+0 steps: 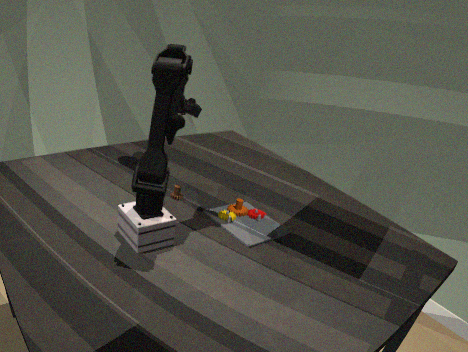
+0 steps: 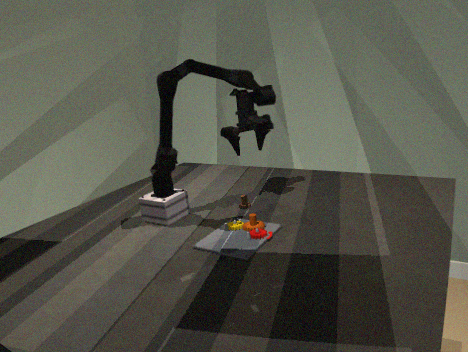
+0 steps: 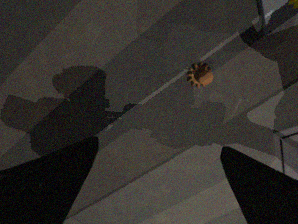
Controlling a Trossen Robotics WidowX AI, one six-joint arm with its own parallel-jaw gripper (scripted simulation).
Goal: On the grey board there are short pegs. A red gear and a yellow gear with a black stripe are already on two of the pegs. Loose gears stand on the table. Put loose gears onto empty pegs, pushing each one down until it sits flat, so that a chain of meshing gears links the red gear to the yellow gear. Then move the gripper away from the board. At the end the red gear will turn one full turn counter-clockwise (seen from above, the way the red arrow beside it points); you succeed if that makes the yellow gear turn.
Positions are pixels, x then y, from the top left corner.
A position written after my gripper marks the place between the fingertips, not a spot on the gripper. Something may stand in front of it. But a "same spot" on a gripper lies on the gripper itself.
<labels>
my gripper: image 1 167,139; image 2; image 3
same spot on my gripper: (image 3: pixel 53 181) = (image 2: pixel 260 137)
</labels>
